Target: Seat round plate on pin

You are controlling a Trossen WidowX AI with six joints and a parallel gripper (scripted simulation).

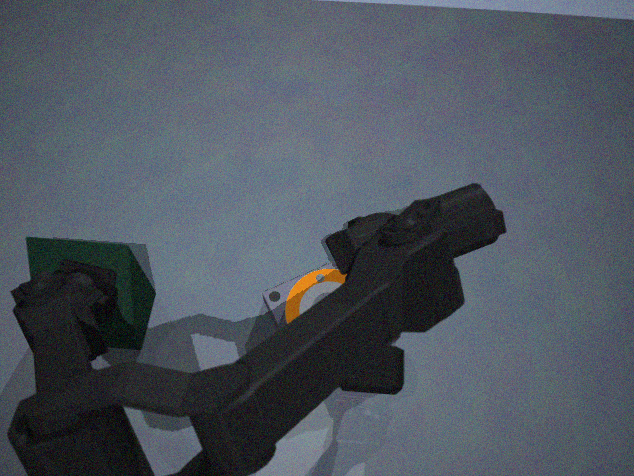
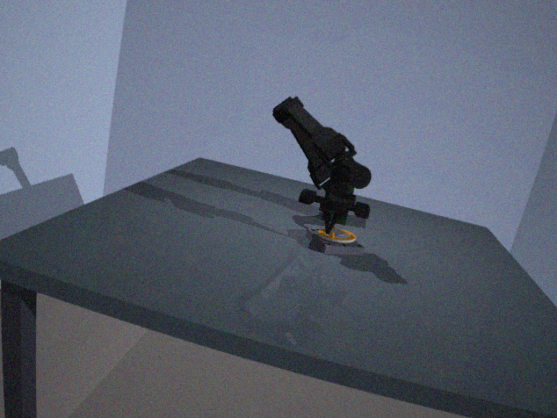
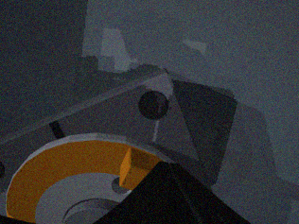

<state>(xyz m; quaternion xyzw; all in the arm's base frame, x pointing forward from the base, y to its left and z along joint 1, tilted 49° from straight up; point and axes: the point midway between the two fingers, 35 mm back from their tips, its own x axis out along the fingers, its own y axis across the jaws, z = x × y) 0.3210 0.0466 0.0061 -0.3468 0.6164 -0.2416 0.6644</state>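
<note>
My gripper tip is now 3 cm past the round plate, 2 cm to the right of it and 1 cm above it. The rest, counted from my gripper tip: grey square base: 5 cm behind, 2 cm to the left, 2 cm below.
</note>
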